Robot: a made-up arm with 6 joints.
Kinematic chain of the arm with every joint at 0, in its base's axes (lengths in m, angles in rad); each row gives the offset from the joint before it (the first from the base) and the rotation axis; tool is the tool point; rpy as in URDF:
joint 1: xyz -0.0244 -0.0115 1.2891 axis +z
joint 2: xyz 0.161 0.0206 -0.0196 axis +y
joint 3: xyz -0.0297 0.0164 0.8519 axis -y
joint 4: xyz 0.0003 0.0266 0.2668 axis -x
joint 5: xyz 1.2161 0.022 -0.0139 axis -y
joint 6: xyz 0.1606 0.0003 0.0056 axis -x
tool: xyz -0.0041 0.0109 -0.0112 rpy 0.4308 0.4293 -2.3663
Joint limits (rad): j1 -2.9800..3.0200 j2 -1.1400..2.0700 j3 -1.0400..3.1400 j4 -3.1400..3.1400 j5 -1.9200..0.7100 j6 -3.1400..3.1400
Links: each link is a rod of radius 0.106 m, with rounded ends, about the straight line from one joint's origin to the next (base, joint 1, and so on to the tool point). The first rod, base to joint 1, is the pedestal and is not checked.
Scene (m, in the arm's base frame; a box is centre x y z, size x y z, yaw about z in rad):
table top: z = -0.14
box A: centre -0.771 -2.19 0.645 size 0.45 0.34 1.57 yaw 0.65
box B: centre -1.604 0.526 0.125 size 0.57 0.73 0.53 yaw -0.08
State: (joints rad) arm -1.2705 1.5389 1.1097 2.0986 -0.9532 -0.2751
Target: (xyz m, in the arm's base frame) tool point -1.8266 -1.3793 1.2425
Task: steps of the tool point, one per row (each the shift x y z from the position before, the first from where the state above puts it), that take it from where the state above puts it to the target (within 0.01 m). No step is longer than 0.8 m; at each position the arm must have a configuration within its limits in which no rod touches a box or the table.
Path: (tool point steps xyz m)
1: -0.5932 -0.0695 0.4935
2: -0.5641 0.1926 0.4764
3: -0.4844 0.1174 -0.2614
4: -0.4343 0.2595 -0.2654
5: -0.3401 0.3775 -0.2636

